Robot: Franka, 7 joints.
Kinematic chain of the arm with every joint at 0, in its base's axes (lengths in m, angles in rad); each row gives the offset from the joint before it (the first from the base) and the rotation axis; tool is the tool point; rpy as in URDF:
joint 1: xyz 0 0 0.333 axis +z
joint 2: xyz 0 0 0 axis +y
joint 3: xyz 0 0 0.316 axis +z
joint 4: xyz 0.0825 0 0 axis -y
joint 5: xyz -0.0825 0 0.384 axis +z
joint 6: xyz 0 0 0 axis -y
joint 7: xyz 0.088 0 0 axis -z
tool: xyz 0 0 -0.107 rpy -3.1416 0 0
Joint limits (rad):
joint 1: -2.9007..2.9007
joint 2: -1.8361..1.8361
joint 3: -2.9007..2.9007
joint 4: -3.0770..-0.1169
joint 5: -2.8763..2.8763
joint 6: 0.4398..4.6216
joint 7: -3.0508..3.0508
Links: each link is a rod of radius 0.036 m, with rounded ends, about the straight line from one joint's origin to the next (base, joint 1, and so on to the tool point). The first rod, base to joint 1, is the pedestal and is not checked.
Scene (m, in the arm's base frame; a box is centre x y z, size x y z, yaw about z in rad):
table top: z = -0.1
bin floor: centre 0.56 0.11 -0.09 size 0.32 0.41 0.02 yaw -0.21
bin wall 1: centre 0.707 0.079 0 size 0.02 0.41 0.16 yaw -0.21
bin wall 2: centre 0.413 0.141 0 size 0.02 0.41 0.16 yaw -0.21
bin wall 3: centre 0.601 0.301 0 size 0.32 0.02 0.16 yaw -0.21
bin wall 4: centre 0.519 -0.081 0 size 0.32 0.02 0.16 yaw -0.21
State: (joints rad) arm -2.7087 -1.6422 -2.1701 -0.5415 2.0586 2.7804 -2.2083
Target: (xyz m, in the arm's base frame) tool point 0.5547 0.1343 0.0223
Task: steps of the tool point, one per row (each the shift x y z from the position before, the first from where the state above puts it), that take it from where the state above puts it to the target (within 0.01 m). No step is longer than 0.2 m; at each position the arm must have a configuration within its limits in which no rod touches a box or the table.
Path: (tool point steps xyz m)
1: 0.0709 -0.0547 0.1654
2: 0.0243 -0.0701 0.1657
3: -0.0215 -0.0766 0.1568
4: 0.0170 -0.0349 -0.1767
5: -0.0239 -0.0495 -0.1551
6: -0.0528 -0.0549 -0.1230
7: -0.0681 -0.0504 -0.0890

